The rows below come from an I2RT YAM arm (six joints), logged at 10 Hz.
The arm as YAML. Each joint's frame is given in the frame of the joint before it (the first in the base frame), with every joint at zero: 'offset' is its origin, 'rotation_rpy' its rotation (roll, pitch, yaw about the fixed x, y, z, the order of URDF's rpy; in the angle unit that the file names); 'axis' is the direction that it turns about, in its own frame. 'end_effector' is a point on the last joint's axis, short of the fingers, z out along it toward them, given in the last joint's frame.
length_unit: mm
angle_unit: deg
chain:
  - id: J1
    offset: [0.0, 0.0, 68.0]
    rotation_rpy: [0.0, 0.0, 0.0]
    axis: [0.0, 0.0, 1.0]
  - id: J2
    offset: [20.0, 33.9, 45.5]
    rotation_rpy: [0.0, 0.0, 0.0]
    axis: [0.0, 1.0, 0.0]
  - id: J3
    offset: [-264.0, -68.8, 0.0]
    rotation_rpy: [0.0, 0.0, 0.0]
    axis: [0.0, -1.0, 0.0]
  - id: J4
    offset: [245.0, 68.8, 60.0]
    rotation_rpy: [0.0, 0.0, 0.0]
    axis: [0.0, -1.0, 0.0]
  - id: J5
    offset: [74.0, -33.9, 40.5]
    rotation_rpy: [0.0, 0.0, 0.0]
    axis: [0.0, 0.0, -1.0]
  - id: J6
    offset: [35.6, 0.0, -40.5]
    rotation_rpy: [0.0, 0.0, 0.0]
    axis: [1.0, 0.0, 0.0]
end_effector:
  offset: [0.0, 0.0, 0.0]
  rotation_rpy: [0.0, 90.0, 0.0]
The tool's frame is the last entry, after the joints.
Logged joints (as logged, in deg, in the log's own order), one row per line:
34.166, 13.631, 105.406, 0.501, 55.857, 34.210
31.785, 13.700, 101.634, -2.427, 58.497, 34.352
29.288, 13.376, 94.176, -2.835, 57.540, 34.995
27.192, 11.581, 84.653, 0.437, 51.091, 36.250
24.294, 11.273, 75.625, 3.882, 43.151, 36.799
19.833, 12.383, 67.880, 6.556, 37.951, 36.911
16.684, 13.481, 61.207, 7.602, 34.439, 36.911
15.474, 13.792, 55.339, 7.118, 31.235, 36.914
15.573, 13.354, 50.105, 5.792, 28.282, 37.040
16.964, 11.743, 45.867, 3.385, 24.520, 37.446
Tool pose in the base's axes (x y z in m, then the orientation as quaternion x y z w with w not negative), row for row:
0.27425, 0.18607, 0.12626, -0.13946, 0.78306, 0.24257, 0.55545
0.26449, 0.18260, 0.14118, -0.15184, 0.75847, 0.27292, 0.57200
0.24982, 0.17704, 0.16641, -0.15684, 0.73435, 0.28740, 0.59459
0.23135, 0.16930, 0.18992, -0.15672, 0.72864, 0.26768, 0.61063
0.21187, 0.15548, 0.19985, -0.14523, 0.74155, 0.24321, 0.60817
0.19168, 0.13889, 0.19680, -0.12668, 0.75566, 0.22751, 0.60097
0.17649, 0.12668, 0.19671, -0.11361, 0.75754, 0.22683, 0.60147
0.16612, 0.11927, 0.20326, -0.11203, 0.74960, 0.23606, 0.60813
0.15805, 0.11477, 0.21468, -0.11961, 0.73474, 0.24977, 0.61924
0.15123, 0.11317, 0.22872, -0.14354, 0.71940, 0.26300, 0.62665
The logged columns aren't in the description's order. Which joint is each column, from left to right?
Columns, left to right: J3, J6, J2, J5, J4, J1.
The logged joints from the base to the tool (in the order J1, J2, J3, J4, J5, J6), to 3 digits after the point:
34.210, 105.406, 34.166, 55.857, 0.501, 13.631
34.352, 101.634, 31.785, 58.497, -2.427, 13.700
34.995, 94.176, 29.288, 57.540, -2.835, 13.376
36.250, 84.653, 27.192, 51.091, 0.437, 11.581
36.799, 75.625, 24.294, 43.151, 3.882, 11.273
36.911, 67.880, 19.833, 37.951, 6.556, 12.383
36.911, 61.207, 16.684, 34.439, 7.602, 13.481
36.914, 55.339, 15.474, 31.235, 7.118, 13.792
37.040, 50.105, 15.573, 28.282, 5.792, 13.354
37.446, 45.867, 16.964, 24.520, 3.385, 11.743

